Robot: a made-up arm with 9 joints. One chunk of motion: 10 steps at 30 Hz.
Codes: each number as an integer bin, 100 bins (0 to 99) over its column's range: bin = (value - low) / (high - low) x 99, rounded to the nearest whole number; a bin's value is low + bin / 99 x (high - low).
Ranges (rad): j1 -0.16..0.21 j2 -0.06..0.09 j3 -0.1..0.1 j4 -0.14..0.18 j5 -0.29..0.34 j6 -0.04..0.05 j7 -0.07..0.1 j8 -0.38..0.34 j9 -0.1..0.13
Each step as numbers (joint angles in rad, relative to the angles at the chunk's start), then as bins.
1 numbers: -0.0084 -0.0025 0.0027 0.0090 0.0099 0.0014 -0.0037 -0.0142 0.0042
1 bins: 41 38 51 46 47 46 39 50 45
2 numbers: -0.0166 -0.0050 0.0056 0.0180 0.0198 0.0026 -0.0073 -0.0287 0.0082
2 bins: 38 36 52 49 49 47 37 48 47
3 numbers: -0.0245 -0.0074 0.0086 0.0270 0.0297 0.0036 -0.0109 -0.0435 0.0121
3 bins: 36 35 54 52 50 48 34 46 48
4 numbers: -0.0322 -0.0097 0.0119 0.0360 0.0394 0.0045 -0.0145 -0.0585 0.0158
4 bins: 34 33 55 54 52 49 32 44 50
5 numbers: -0.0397 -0.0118 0.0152 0.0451 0.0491 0.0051 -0.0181 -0.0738 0.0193
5 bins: 32 32 57 57 53 50 30 42 51
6 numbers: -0.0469 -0.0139 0.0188 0.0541 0.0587 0.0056 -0.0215 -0.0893 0.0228
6 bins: 30 30 59 60 55 50 28 40 53
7 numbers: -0.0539 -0.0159 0.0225 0.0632 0.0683 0.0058 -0.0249 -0.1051 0.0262
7 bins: 28 29 61 63 56 50 26 38 54
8 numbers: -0.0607 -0.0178 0.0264 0.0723 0.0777 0.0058 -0.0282 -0.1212 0.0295
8 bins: 27 28 63 66 58 50 24 36 56
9 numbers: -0.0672 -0.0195 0.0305 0.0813 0.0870 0.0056 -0.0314 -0.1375 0.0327
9 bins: 25 27 65 68 59 50 22 33 57
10 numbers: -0.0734 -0.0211 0.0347 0.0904 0.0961 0.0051 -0.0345 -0.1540 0.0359
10 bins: 23 26 67 71 61 50 21 31 58
